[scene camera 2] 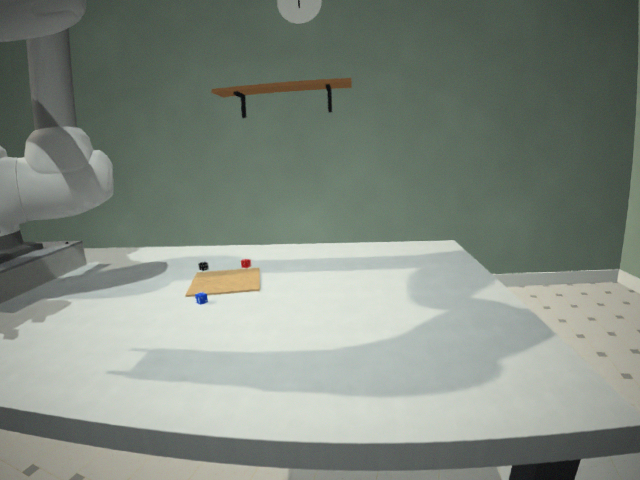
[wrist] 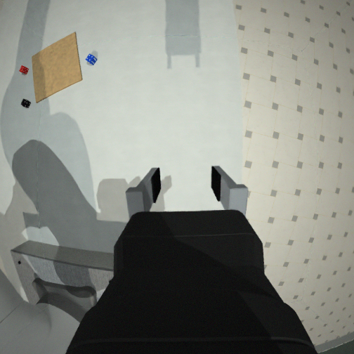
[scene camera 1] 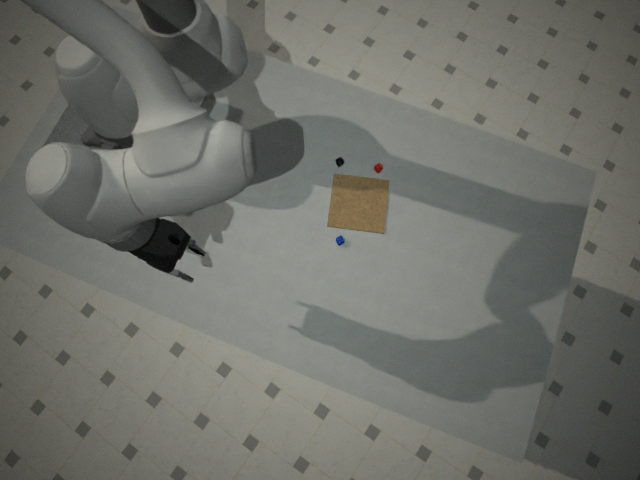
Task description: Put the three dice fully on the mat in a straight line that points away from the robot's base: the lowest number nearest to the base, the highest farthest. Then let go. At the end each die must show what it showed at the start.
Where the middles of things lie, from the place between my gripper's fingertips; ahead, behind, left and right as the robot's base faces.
The tan square mat [scene camera 1: 357, 203] lies 290 mm to the left of my hand, 270 mm ahead of it and 170 mm below it.
